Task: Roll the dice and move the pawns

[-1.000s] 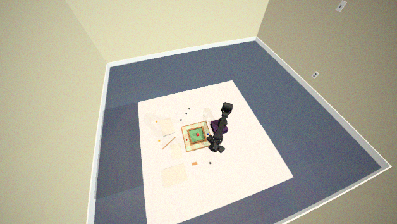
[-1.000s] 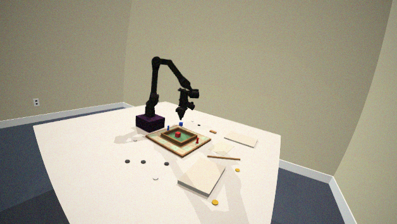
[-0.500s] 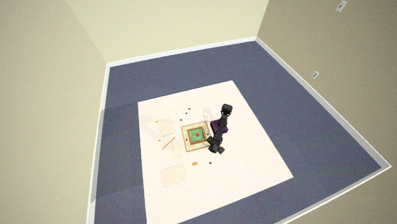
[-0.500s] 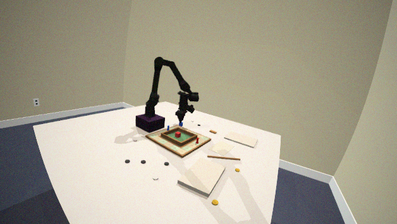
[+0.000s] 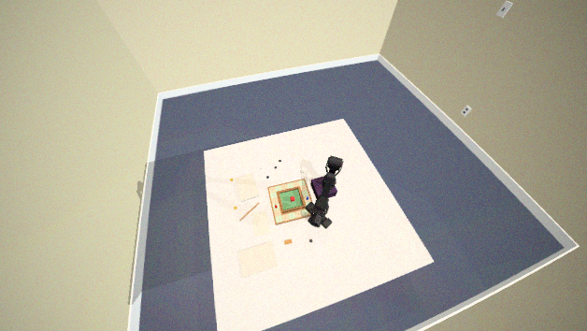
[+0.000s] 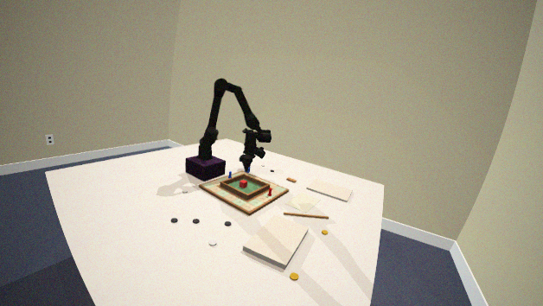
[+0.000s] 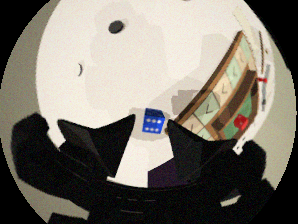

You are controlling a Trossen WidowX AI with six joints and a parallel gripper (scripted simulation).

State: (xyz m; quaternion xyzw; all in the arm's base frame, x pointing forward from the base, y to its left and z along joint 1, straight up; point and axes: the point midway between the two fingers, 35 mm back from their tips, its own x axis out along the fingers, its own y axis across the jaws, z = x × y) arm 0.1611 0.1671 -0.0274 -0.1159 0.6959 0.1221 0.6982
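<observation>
Right now the red pawn is 22 cm ahead of my gripper tip, 19 cm to the right of it and 2 cm above it. Round my gripper tip: wooden stick 40 cm ahead, 23 cm to the right, 1 cm below; then blue pawn 16 cm to the right, 2 cm above; then green tray 20 cm to the right, 11 cm ahead.
</observation>
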